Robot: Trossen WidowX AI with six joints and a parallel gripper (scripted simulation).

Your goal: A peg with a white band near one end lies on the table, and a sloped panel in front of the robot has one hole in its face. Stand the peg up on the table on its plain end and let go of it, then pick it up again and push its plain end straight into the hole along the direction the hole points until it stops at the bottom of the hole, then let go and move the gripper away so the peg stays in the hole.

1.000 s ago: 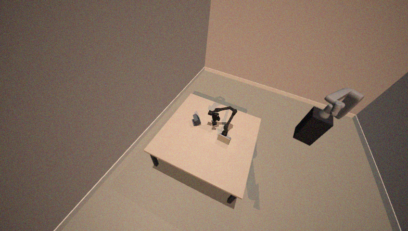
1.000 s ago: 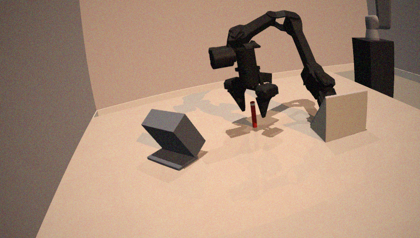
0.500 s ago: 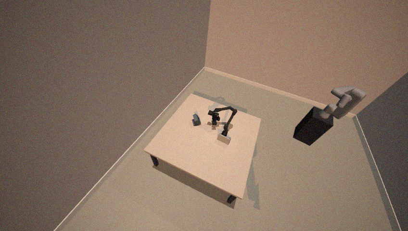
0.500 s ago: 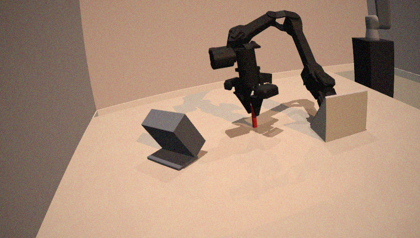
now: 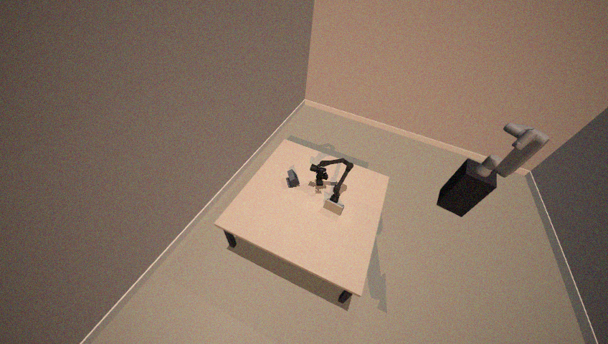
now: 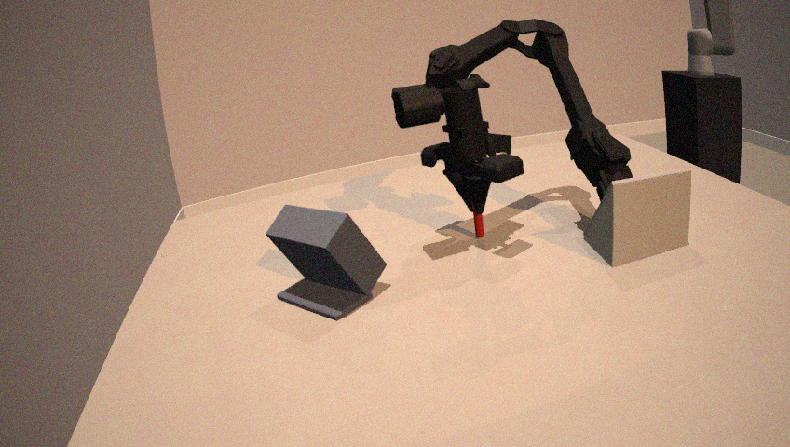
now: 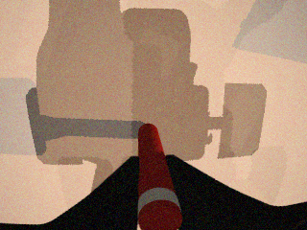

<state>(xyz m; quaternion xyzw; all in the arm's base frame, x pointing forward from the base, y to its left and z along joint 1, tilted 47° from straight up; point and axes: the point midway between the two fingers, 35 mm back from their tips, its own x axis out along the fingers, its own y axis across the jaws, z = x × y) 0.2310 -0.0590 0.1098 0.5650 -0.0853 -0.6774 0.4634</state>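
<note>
The grey sloped panel lies 230 mm ahead of my gripper tip, 110 mm to the left of it and 20 mm above it. The rest, counted from my gripper tip: red peg: 20 mm above; panel foot plate: 250 mm ahead, 130 mm to the left, 40 mm below.
</note>
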